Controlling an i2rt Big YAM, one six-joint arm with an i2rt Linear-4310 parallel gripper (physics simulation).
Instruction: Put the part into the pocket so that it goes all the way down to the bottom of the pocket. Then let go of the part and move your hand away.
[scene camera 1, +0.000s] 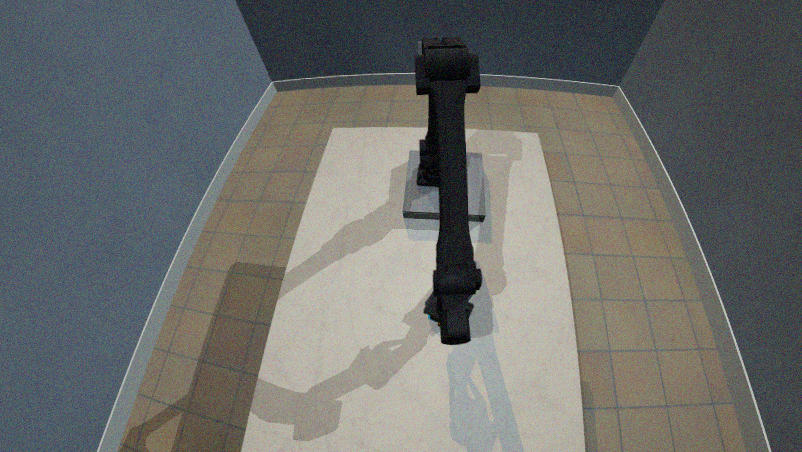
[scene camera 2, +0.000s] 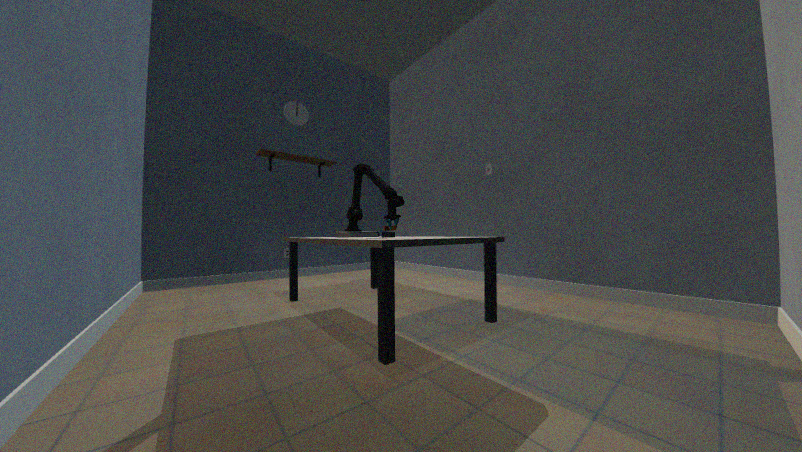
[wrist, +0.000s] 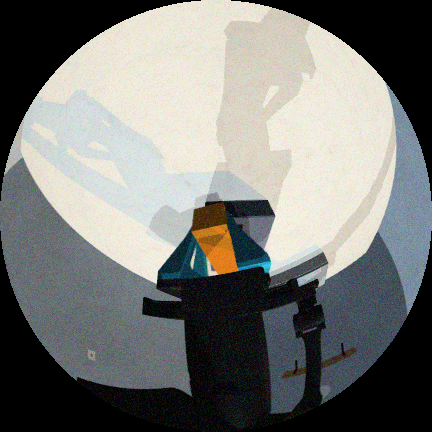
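Note:
The orange part with a brown end face is between the teal fingers of my gripper, which is shut on it. The dark grey block with the pocket stands on the table. In the wrist view the part covers the block's left side, and a small dark piece of the opening shows right of the part. In scene camera 2 the gripper is low, close above the block. Whether the part's lower end is inside the pocket or above it, I cannot tell. In scene camera 1 the arm hides the part and the block.
The arm's base plate is on the pale table, behind the block. The black arm reaches over the table. A wooden shelf hangs on the wall beyond.

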